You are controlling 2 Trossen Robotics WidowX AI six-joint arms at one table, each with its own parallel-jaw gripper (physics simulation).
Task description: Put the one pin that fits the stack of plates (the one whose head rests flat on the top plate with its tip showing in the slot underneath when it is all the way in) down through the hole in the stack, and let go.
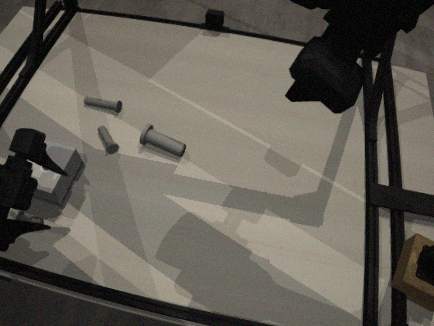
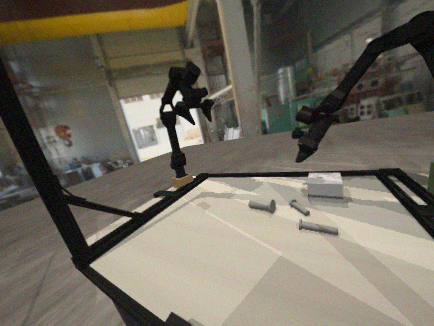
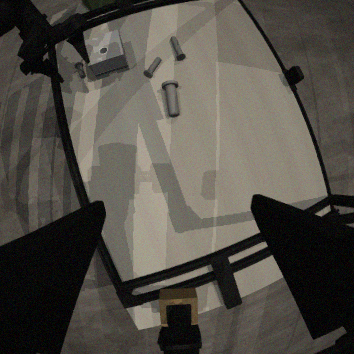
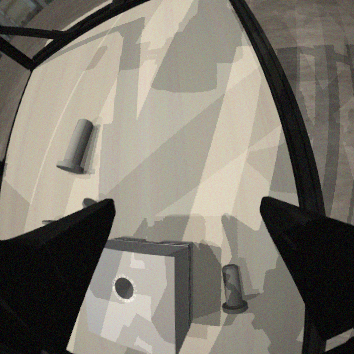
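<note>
The grey stack of plates [image 1: 73,176] [image 2: 325,187] [image 3: 109,66] [image 4: 160,295] has an open round hole in its top. A thick headed pin [image 1: 165,143] [image 2: 261,205] [image 3: 171,100] [image 4: 80,142], a short pin [image 1: 107,139] [image 2: 300,208] [image 3: 153,67] and a long slim pin [image 1: 101,104] [image 2: 320,228] [image 3: 177,48] lie on the table. A fourth, small pin [image 3: 80,70] [image 4: 232,287] lies on the stack's other side. My right gripper [image 1: 58,201] [image 4: 188,205] is open and empty above the stack and small pin. My left gripper [image 2: 202,121] [image 3: 178,205] is open, empty and high.
A black frame [image 1: 370,240] [image 2: 112,236] [image 3: 67,145] [image 4: 285,100] edges the table. A small black block [image 1: 214,19] [image 3: 294,75] sits on one rail. A wooden block [image 1: 407,275] [image 2: 182,181] [image 3: 162,307] stands under the left arm's base, outside the frame.
</note>
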